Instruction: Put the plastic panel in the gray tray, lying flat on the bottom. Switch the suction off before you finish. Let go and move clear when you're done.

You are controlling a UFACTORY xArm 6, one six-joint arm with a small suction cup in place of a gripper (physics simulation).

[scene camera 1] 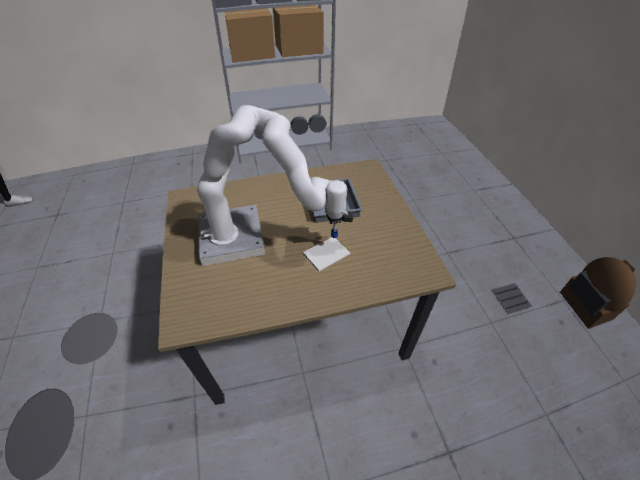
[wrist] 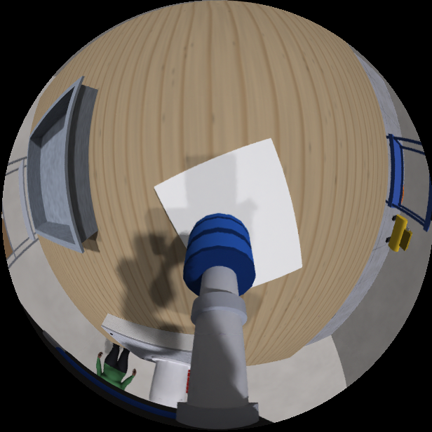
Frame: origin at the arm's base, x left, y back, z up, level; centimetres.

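Seen in the pictures: hand, tool point: (scene camera 1: pixel 334 235); arm's base, link origin: (scene camera 1: pixel 224 234).
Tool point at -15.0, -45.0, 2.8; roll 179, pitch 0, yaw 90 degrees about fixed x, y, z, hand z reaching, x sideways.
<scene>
Offsets run from my tool point to a thing's top centre, as dx, dy, dz. "spot": to the spot under its first point. Level surfaces: height alone.
The white plastic panel {-2.1, +3.7, -7.6} (scene camera 1: pixel 326 254) (wrist: pixel 267 200) lies flat on the wooden table, in front of the gray tray in the scene view. My blue suction cup (scene camera 1: pixel 334 235) (wrist: pixel 219 240) points down a little above the panel, near its back edge in the scene view, and holds nothing. In the wrist view the cup hides part of the panel. The gray tray {spot: +16.5, -15.7, -4.7} (scene camera 1: pixel 356 211) (wrist: pixel 52 175) stands behind the cup in the scene view, partly hidden by the arm. Its visible bottom is bare in the wrist view.
The wooden table {dz -8.2} (scene camera 1: pixel 248 294) (wrist: pixel 215 75) bears the arm's base plate (scene camera 1: pixel 245 219) (wrist: pixel 135 335) at the left in the scene view. A shelf rack (scene camera 1: pixel 333 77) with boxes stands behind the table. A blue cart (wrist: pixel 395 170) stands beyond the table at the right in the wrist view.
</scene>
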